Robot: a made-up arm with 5 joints.
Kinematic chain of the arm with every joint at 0, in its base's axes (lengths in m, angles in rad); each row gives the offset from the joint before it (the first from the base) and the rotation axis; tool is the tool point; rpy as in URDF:
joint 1: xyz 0.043 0 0.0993 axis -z
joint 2: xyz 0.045 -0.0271 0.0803 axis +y
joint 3: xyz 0.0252 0 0.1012 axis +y
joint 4: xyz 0.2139 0 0.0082 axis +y
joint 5: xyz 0.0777 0.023 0 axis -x
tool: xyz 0 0 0 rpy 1.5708 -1.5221 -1.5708
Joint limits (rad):
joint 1: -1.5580..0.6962
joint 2: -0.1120..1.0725
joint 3: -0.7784..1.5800
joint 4: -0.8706..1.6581
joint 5: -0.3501..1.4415
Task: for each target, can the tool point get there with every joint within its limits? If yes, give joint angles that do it. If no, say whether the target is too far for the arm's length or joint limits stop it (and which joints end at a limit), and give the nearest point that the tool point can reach.
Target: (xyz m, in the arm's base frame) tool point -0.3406 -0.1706 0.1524
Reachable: no: joint limits stop it (at a limit: joint 2, joint 3) | nearest point -0.0630 -0.0471 0.1091 | short by 0.307 m
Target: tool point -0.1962 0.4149 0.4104
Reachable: no: too far | nearest point 0.0519 0.3725 0.3857 | short by 0.253 m
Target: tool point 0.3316 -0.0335 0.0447
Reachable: yes | joints 0.1016 0.3306 0.5702 -0.0216 1.0137
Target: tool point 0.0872 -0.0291 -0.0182
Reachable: yes | joints 0.5040 0.5129 1.1646 0.5798 1.1488
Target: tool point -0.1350 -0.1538 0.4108
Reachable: no: joint limits stop it (at a limit: joint 2, joint 3) | nearest point -0.0178 -0.0526 0.1639 | short by 0.291 m
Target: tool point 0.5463 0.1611 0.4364
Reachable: no: too far | nearest point 0.4114 0.1179 0.3611 | short by 0.160 m
